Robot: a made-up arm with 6 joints. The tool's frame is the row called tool. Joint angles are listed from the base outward.
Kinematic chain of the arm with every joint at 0, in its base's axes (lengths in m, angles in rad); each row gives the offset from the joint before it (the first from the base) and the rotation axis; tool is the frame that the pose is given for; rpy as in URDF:
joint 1: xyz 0 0 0.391 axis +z
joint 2: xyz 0 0 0 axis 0 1 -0.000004
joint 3: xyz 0.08 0 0.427 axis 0 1 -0.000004
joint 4: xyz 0.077 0 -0.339 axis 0 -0.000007 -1
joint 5: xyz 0 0 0 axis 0 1 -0.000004
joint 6: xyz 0.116 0 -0.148 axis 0 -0.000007 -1
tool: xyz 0 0 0 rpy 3.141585 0 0
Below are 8 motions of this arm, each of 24 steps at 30 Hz.
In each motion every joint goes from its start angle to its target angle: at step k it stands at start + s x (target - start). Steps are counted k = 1, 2, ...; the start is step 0. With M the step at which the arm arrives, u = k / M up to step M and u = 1 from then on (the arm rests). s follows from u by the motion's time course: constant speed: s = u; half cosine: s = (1 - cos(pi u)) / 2; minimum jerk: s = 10 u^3 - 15 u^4 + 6 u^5.
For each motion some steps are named. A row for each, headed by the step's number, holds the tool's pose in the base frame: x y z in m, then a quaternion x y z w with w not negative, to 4 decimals.
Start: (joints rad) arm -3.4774 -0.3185 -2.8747 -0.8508 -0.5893 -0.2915
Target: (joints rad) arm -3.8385 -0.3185 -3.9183 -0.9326 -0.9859 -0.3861
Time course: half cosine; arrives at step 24
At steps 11, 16, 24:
11: 0.2888 -0.3187 1.0476 0.0974 0.5287 -0.6816 0.4964
16: 0.2772 -0.3733 0.9094 0.0944 0.6742 -0.6623 0.3129
24: 0.2348 -0.3928 0.8022 0.0950 0.7651 -0.6175 0.1557

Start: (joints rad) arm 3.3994 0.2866 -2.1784 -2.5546 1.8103 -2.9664
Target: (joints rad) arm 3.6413 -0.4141 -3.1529 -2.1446 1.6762 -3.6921
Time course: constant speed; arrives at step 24
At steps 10, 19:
10: -0.1642 0.0608 1.2851 -0.4546 0.4289 0.2375 0.7437
19: 0.1649 0.2218 1.2435 -0.5789 0.5043 0.3163 0.5572

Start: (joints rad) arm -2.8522 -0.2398 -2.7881 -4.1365 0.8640 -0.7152
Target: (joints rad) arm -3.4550 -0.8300 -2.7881 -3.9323 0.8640 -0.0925
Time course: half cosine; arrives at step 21
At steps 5, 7, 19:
5: 0.1409 -0.0015 1.3480 0.4080 -0.0389 0.7042 0.5798
7: 0.2059 -0.0017 1.3363 0.4260 -0.0400 0.6978 0.5744
19: 0.5488 -0.1976 1.1637 0.5579 -0.1316 0.6348 0.5182

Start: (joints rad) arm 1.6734 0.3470 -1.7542 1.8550 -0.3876 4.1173
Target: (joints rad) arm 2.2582 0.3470 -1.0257 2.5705 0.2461 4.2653
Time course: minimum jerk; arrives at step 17
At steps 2, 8, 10, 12, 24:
2: 0.0826 0.6659 0.7200 -0.5287 -0.5945 -0.5425 0.2696
8: -0.1264 0.6370 0.5457 -0.5387 -0.6850 -0.2942 0.3924
10: -0.2169 0.5786 0.4705 -0.5492 -0.7003 -0.1723 0.4222
12: -0.2781 0.5139 0.4158 -0.5623 -0.7005 -0.0788 0.4324
24: -0.3177 0.4521 0.3757 -0.5764 -0.6934 -0.0087 0.4322

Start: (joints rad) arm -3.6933 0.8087 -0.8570 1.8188 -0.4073 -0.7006
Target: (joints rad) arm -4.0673 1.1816 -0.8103 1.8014 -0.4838 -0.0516
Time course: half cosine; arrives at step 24
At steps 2, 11, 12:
2: -0.2712 0.3582 0.1988 -0.7348 -0.6485 -0.1970 0.0270
11: -0.1784 0.3707 0.1415 0.8362 0.4921 0.2387 0.0402
12: -0.1636 0.3704 0.1333 0.8485 0.4661 0.2457 0.0501

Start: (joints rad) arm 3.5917 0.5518 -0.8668 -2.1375 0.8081 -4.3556
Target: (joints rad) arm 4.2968 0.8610 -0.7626 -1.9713 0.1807 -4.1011
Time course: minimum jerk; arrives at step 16
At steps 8, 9, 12, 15, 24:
8: -0.2969 -0.3479 0.1494 0.3648 -0.8902 -0.1342 0.2374
9: -0.2448 -0.3627 0.1345 0.3901 -0.8931 -0.1116 0.1942
12: -0.1196 -0.3740 0.1080 0.4416 -0.8899 -0.0779 0.0834
15: -0.0762 -0.3703 0.1015 0.4566 -0.8857 -0.0732 0.0425
24: -0.0753 -0.3702 0.1014 0.4569 -0.8855 -0.0731 0.0416

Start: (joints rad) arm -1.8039 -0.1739 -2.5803 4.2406 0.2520 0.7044
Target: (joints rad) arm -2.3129 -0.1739 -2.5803 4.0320 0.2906 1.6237
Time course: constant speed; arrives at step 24
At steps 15, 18, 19, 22, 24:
15: -0.0363 -0.1711 1.3142 0.0292 -0.1567 0.0401 0.9864
18: -0.0491 -0.1684 1.3142 0.0139 -0.1557 0.0526 0.9863
19: -0.0534 -0.1672 1.3142 0.0089 -0.1549 0.0568 0.9862
22: -0.0659 -0.1631 1.3141 -0.0057 -0.1518 0.0693 0.9860
24: -0.0741 -0.1598 1.3141 -0.0152 -0.1489 0.0777 0.9857

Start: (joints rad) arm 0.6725 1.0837 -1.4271 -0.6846 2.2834 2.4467
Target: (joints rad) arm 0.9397 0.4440 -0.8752 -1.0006 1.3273 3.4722
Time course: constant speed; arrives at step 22
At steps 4, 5, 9, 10, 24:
4: 0.4347 0.2142 0.2067 0.4423 -0.4189 0.4162 0.6750
5: 0.4339 0.2197 0.2118 0.4509 -0.4339 0.4375 0.6458
9: 0.4276 0.2432 0.2329 0.4808 -0.4926 0.5054 0.5203
10: 0.4251 0.2494 0.2382 0.4871 -0.5070 0.5179 0.4873
24: 0.3574 0.3241 0.3057 0.5290 -0.6627 0.5230 0.0868

